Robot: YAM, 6 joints.
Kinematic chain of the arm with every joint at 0, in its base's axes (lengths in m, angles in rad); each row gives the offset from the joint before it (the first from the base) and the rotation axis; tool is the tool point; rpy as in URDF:
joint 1: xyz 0 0 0.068 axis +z
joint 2: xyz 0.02 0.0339 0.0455 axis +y
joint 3: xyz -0.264 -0.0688 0 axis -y
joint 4: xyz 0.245 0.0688 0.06 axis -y
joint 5: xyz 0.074 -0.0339 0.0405 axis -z
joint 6: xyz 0.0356 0 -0.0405 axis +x
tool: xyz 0 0 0 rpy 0 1.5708 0
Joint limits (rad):
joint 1: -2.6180..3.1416
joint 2: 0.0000..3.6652
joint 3: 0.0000..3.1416
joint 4: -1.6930..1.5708
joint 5: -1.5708..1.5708
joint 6: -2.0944..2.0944
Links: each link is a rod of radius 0.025 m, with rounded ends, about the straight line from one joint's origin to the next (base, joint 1, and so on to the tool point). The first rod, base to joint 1, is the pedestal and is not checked.
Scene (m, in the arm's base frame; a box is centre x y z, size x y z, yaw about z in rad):
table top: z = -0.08
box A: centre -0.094 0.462 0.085 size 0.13 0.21 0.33 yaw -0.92
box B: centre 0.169 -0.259 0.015 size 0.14 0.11 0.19 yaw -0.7
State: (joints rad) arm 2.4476 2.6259 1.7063 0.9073 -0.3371 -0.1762
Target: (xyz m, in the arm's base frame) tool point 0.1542 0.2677 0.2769
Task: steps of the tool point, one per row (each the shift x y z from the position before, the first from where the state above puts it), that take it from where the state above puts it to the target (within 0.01 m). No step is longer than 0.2 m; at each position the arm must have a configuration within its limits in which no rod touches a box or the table.
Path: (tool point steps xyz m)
1: 0.0836 0.0591 0.1211
2: 0.1029 0.0166 0.1104
3: 0.1027 -0.0286 0.0935
4: 0.0842 -0.0676 0.0720
5: 0.0777 0.0127 -0.0656
6: 0.0758 -0.0199 -0.0691
7: 0.0603 -0.0496 -0.0693

